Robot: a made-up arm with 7 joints. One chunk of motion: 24 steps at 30 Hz.
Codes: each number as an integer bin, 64 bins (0 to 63) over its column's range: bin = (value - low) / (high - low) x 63, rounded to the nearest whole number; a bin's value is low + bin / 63 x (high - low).
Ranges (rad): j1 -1.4..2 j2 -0.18..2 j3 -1.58..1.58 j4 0..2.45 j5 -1.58..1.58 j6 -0.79..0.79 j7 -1.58..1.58
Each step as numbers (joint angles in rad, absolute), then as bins.
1 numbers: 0.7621 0.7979 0.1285 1.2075 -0.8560 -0.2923 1.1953
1 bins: 40 28 34 31 14 20 55
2 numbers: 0.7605 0.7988 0.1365 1.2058 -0.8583 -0.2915 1.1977
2 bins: 40 28 34 31 14 20 55
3 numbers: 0.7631 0.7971 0.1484 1.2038 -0.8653 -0.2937 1.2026
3 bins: 40 28 34 31 14 20 55
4 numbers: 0.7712 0.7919 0.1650 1.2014 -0.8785 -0.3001 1.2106
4 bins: 40 28 35 31 14 20 56
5 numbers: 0.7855 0.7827 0.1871 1.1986 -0.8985 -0.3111 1.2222
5 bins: 40 28 35 31 14 19 56
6 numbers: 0.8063 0.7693 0.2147 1.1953 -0.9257 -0.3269 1.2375
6 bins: 41 27 36 31 13 18 56
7 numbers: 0.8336 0.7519 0.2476 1.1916 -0.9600 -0.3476 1.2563
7 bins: 41 27 36 31 12 18 57
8 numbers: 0.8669 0.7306 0.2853 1.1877 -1.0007 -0.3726 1.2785
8 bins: 42 26 37 31 12 17 57
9 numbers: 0.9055 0.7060 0.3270 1.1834 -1.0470 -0.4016 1.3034
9 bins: 43 26 38 30 11 15 57
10 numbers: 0.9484 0.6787 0.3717 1.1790 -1.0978 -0.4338 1.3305
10 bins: 44 25 39 30 10 14 58
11 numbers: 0.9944 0.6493 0.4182 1.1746 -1.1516 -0.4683 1.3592
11 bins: 44 24 40 30 9 13 59
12 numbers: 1.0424 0.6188 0.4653 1.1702 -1.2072 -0.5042 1.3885
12 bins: 45 23 41 30 7 11 59
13 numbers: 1.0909 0.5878 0.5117 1.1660 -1.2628 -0.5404 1.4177
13 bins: 46 22 42 30 6 10 60
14 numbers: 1.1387 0.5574 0.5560 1.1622 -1.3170 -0.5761 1.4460
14 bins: 47 21 43 30 5 9 60
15 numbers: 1.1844 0.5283 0.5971 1.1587 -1.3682 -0.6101 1.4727
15 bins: 48 20 43 30 4 7 61
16 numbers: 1.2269 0.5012 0.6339 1.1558 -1.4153 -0.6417 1.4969
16 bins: 49 20 44 30 3 6 61
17 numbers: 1.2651 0.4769 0.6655 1.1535 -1.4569 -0.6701 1.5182
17 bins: 49 19 45 30 2 5 62
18 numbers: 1.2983 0.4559 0.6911 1.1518 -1.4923 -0.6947 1.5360
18 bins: 50 18 45 30 2 4 62
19 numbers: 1.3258 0.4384 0.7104 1.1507 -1.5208 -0.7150 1.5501
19 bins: 51 18 46 30 1 3 62
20 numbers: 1.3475 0.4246 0.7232 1.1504 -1.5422 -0.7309 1.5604
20 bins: 51 17 46 30 1 2 63
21 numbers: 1.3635 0.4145 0.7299 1.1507 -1.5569 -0.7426 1.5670
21 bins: 51 17 46 30 0 2 63
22 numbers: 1.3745 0.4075 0.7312 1.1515 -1.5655 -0.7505 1.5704
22 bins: 51 17 46 30 0 2 63
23 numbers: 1.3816 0.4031 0.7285 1.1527 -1.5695 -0.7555 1.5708
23 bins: 52 17 46 30 0 1 63
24 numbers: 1.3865 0.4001 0.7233 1.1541 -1.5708 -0.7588 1.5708
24 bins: 52 17 46 30 0 1 63
